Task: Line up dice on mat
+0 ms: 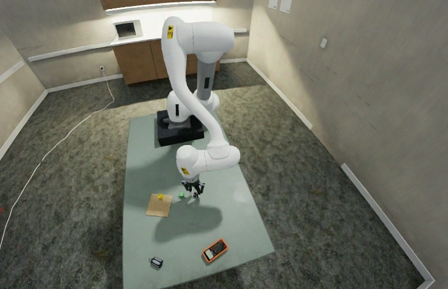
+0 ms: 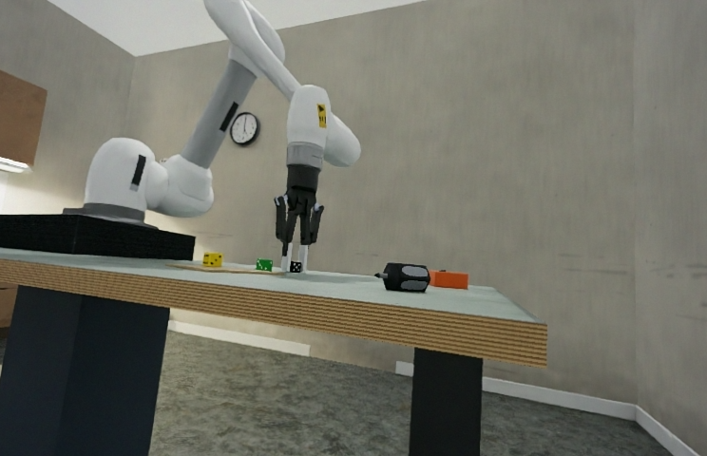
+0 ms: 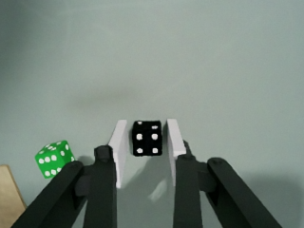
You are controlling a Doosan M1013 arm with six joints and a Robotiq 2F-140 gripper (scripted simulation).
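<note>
Now: the black die 20 mm below my hand. Round my hand: yellow die 10 mm behind, 220 mm to the right, 20 mm below; green die 10 mm behind, 90 mm to the right, 20 mm below; tan mat 40 mm ahead, 230 mm to the right, 30 mm below.
</note>
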